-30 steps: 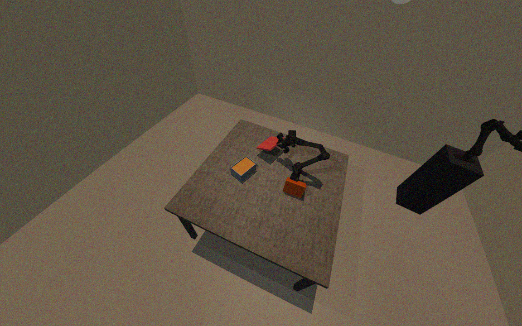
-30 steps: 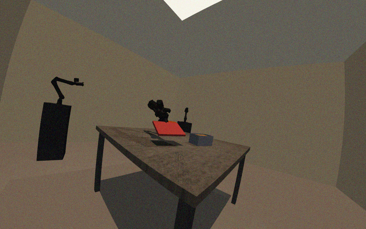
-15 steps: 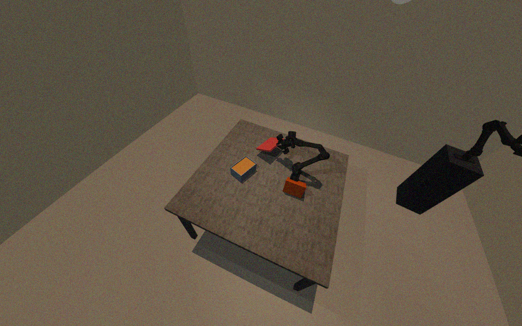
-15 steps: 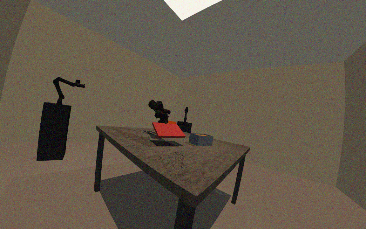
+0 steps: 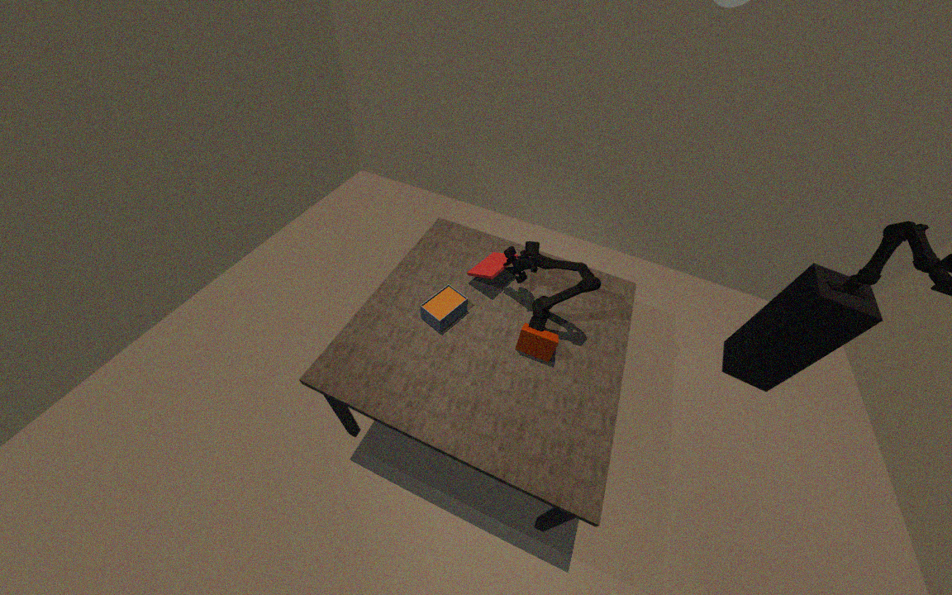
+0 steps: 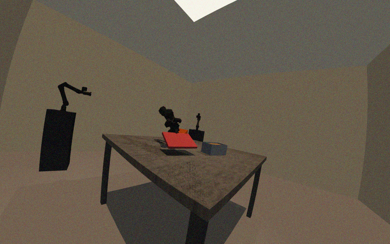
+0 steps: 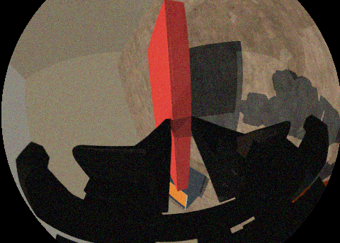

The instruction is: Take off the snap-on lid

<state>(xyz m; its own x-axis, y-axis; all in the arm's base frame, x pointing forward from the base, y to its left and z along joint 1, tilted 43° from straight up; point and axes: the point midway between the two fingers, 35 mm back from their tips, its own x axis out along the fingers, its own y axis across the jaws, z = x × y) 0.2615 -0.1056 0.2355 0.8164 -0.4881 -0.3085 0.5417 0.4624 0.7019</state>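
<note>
The lid is 70 mm ahead of my gripper tip, 30 mm below it and 10 mm to the right of it. Round my gripper tip: blue-grey storage box (350 mm to the left, 150 mm ahead, 90 mm below).
</note>
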